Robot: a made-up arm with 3 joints. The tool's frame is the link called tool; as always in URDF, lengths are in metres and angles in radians. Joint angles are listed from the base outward.
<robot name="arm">
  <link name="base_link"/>
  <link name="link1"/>
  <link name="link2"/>
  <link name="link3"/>
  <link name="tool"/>
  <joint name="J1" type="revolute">
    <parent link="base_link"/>
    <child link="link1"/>
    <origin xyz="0 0 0.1" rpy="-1.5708 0 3.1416"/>
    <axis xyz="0 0 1"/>
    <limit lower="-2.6" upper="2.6"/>
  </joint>
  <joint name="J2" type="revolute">
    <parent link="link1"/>
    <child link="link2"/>
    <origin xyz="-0.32 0.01 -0.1" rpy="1.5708 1.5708 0"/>
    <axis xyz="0 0 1"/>
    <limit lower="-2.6" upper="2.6"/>
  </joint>
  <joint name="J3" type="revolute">
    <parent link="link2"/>
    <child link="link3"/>
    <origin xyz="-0.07 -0.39 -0.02" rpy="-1.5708 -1.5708 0"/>
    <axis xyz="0 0 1"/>
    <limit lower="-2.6" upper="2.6"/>
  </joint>
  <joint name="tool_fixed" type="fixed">
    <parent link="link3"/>
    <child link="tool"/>
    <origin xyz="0.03 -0.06 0.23" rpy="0 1.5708 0"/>
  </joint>
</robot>
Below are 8 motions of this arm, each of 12 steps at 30 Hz.
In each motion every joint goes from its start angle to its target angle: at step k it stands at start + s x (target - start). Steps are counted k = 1, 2, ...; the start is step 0. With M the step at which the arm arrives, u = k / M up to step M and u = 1 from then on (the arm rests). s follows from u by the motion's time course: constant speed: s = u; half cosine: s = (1 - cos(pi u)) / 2; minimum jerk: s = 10 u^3 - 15 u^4 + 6 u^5.
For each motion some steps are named. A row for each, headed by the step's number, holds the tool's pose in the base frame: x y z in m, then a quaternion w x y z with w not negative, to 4 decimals.
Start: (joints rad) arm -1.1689 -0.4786 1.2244
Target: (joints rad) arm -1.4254 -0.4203 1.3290
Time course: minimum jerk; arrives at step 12
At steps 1, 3, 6, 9, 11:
1: 0.2027 -0.0288 -0.2849 0.5875 -0.5727 0.5526 0.1469
3: 0.1933 -0.0275 -0.2909 0.5789 -0.5728 0.5581 0.1591
6: 0.1533 -0.0224 -0.3125 0.5437 -0.5710 0.5787 0.2083
9: 0.1108 -0.0171 -0.3299 0.5078 -0.5657 0.5966 0.2573
11: 0.0999 -0.0158 -0.3335 0.4989 -0.5638 0.6006 0.2695

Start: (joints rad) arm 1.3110 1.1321 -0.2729
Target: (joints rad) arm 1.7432 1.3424 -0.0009
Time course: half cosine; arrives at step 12
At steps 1, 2, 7, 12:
1: 0.1440 0.1878 0.5902 0.7045 -0.2373 -0.4549 0.4904
2: 0.1322 0.1899 0.5923 0.6960 -0.2503 -0.4636 0.4878
7: 0.0002 0.2125 0.5948 0.5876 -0.3910 -0.5521 0.4439
12: -0.0828 0.2264 0.5757 0.5042 -0.4758 -0.5992 0.4005

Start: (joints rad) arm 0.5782 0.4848 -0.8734
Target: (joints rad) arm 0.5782 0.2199 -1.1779
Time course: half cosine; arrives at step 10
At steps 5, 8, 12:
5: 0.4663 0.0362 0.3258 0.8468 0.4195 -0.1621 0.2841
8: 0.4624 0.0205 0.3152 0.8176 0.4876 -0.1738 0.2521
12: 0.4612 0.0171 0.3127 0.8096 0.5032 -0.1772 0.2449

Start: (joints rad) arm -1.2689 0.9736 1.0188
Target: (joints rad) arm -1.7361 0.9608 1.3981
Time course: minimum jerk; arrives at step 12
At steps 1, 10, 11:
1: 0.1747 0.1897 -0.3407 0.7563 -0.1051 0.2740 0.5848
10: -0.0331 0.2016 -0.3540 0.6691 -0.0997 0.3246 0.6611
11: -0.0397 0.2020 -0.3529 0.6661 -0.0990 0.3256 0.6637

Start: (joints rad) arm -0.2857 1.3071 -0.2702
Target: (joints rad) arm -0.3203 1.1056 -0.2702
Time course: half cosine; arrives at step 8
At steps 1, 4, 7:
1: 0.4687 0.2177 -0.0562 0.7692 0.1919 0.1935 0.5779
4: 0.4759 0.2011 -0.0667 0.7952 0.1945 0.1987 0.5389
7: 0.4813 0.1835 -0.0770 0.8193 0.1961 0.2039 0.4987

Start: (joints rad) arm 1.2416 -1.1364 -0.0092
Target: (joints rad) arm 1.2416 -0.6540 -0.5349
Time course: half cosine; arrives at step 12
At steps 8, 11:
8: 0.1340 -0.1098 0.4120 0.6939 0.3662 -0.5892 -0.1931
11: 0.1494 -0.1064 0.4315 0.6936 0.3826 -0.5999 -0.1123

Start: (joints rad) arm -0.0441 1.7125 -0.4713
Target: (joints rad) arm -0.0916 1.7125 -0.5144
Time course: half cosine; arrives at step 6
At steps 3, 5, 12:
3: 0.4299 0.2778 0.0388 0.6289 0.1846 0.2057 0.7267
5: 0.4284 0.2777 0.0287 0.6249 0.1979 0.2189 0.7228
12: 0.4282 0.2777 0.0271 0.6243 0.2000 0.2210 0.7221

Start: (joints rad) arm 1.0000 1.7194 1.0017
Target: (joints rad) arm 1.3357 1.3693 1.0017
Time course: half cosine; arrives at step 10
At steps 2, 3, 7, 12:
2: 0.1625 0.2678 0.4434 0.3307 -0.6010 -0.5998 0.4120
3: 0.1527 0.2654 0.4549 0.3335 -0.6086 -0.6068 0.3875
7: 0.0899 0.2487 0.5089 0.3437 -0.6334 -0.6454 0.2531
12: 0.0639 0.2413 0.5243 0.3455 -0.6356 -0.6592 0.2052

